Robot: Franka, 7 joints.
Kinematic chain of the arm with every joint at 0, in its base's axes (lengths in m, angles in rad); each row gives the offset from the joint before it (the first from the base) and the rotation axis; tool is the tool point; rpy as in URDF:
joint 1: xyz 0 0 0.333 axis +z
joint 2: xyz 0 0 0 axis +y
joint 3: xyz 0 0 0.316 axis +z
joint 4: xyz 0.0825 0 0 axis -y
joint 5: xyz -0.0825 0 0.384 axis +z
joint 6: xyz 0 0 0 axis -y
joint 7: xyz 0.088 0 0 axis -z
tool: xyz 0 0 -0.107 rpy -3.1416 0 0
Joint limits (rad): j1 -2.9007..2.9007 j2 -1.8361..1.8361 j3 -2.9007..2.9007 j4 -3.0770..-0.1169 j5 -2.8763..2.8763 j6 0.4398..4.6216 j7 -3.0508..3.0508
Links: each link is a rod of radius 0.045 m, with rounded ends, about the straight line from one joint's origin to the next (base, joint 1, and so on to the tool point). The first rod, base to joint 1, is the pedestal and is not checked.
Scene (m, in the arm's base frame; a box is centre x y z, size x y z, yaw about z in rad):
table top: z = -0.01
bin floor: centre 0.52 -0.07 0 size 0.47 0.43 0.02 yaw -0.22
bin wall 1: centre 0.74 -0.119 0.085 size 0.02 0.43 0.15 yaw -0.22
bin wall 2: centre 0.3 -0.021 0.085 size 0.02 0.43 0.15 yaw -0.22
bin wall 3: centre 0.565 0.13 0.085 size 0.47 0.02 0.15 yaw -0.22
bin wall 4: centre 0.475 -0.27 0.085 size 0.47 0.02 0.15 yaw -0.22
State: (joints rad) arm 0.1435 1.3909 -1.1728 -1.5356 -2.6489 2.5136 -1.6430
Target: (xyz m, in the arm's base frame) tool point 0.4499 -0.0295 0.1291
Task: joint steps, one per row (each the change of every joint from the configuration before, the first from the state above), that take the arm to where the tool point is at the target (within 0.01 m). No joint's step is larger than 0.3 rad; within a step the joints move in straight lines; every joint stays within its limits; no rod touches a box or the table.
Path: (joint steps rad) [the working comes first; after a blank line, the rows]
Joints at the target: 0.8426 0.7284 -0.8741 -2.2007 -2.6806 3.0534 -1.6430
Straight joint move there: touches bin wall 4.

1: 0.1387 -0.2442 0.0347 -0.1352 -0.0157 0.1685 0.0000
2: 0.1388 -0.2443 0.0348 -0.1351 -0.0157 0.1685 0.0000
3: 0.1387 -0.2442 0.0347 -0.1352 -0.0157 0.1685 0.0000
4: 0.1387 -0.2442 0.0347 -0.1351 -0.0157 0.1684 0.0000
5: 0.1387 -0.2442 0.0348 -0.1352 -0.0157 0.1685 0.0000
6: 0.0028 0.2793 0.0625 0.0054 0.0234 -0.1513 0.0000
7: 0.0027 0.2793 0.0625 0.0053 0.0234 -0.1513 0.0000

